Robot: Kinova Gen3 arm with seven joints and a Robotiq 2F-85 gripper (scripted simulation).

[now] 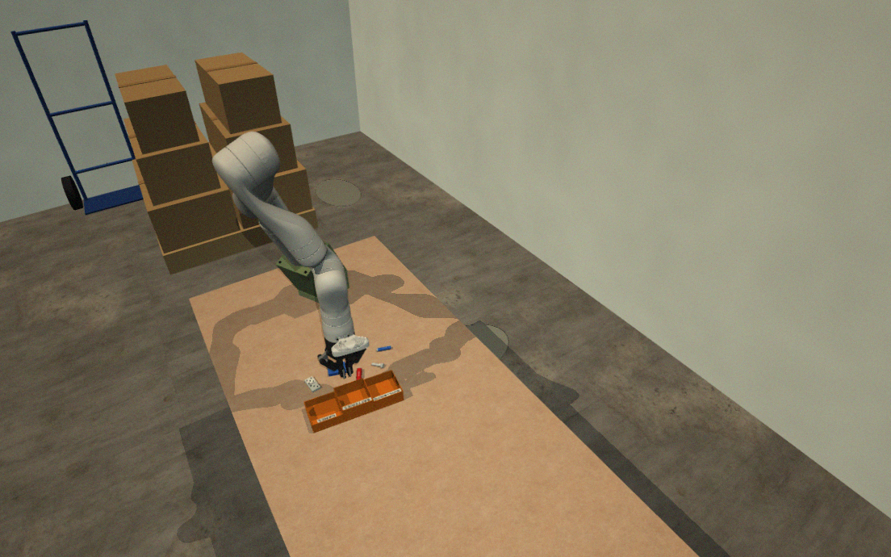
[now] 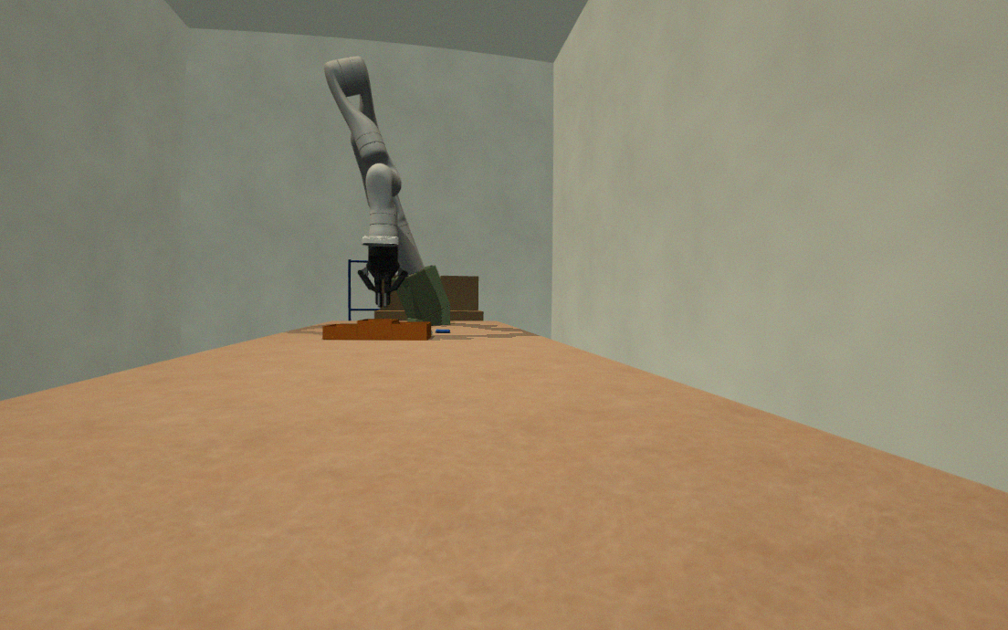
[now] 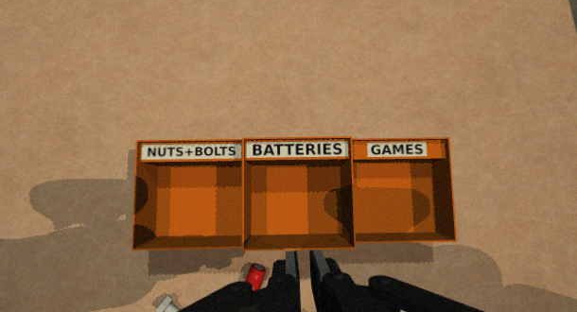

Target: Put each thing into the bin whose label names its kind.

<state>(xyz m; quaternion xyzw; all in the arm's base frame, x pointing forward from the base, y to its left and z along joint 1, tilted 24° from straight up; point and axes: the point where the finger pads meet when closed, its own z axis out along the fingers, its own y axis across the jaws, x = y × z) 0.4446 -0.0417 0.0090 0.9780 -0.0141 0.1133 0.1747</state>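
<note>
Now: the white domino 8 cm behind my hand, 8 cm to the right of it and 9 cm below it. From my hand the other things lie so: joined orange bins 4 cm ahead, 7 cm below; then red battery 4 cm behind, 5 cm to the left, 9 cm below; then blue block 10 cm behind, 9 cm below.
</note>
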